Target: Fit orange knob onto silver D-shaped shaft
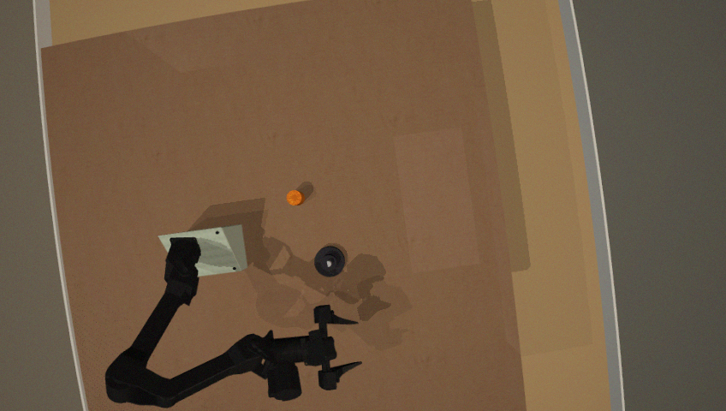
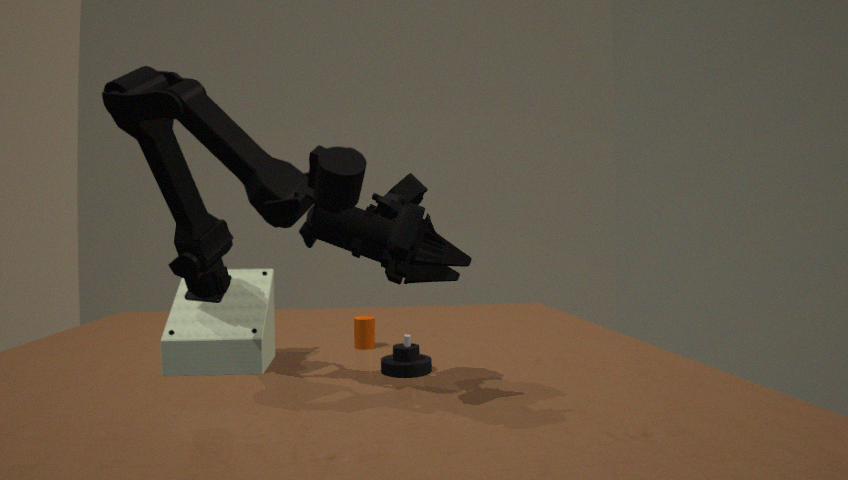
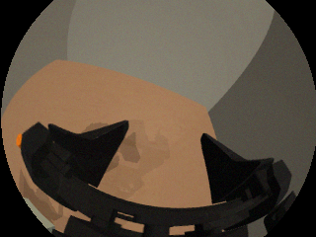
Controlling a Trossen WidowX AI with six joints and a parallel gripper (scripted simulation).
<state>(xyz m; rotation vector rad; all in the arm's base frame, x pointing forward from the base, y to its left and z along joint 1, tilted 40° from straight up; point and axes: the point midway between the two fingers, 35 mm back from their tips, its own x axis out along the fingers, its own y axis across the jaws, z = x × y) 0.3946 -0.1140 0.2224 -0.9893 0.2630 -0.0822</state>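
Right now my gripper tip is 35 cm to the right of the orange knob, 17 cm past it and 14 cm above it. Round my gripper tip: black round pedestal (17 cm to the left, 15 cm below, 8 cm behind).
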